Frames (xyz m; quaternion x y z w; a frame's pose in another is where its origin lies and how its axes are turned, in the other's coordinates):
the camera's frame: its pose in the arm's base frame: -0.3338 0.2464 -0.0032 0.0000 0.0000 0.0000 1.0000
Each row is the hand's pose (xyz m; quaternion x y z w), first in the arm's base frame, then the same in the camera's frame.
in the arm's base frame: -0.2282 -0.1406 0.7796 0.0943 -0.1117 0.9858 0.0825
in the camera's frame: 0.1056 -0.3870 0.7828 0.0943 -0.1117 0.9858 0.0825
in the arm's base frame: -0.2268 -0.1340 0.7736 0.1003 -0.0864 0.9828 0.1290
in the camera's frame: 0.1070 -0.3804 0.7768 0.1003 -0.0864 0.9828 0.1290
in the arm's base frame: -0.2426 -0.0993 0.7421 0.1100 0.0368 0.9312 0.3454
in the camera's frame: 0.0912 -0.3457 0.7453 0.1100 0.0368 0.9313 0.3454
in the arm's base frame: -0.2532 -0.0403 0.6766 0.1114 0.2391 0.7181 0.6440
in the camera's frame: 0.0806 -0.2867 0.6798 0.1114 0.2391 0.7181 0.6440
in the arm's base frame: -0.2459 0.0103 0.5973 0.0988 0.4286 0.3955 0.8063
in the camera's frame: 0.0879 -0.2361 0.6005 0.0988 0.4286 0.3955 0.8063
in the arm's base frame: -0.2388 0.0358 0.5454 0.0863 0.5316 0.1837 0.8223
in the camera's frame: 0.0950 -0.2106 0.5486 0.0863 0.5316 0.1837 0.8223
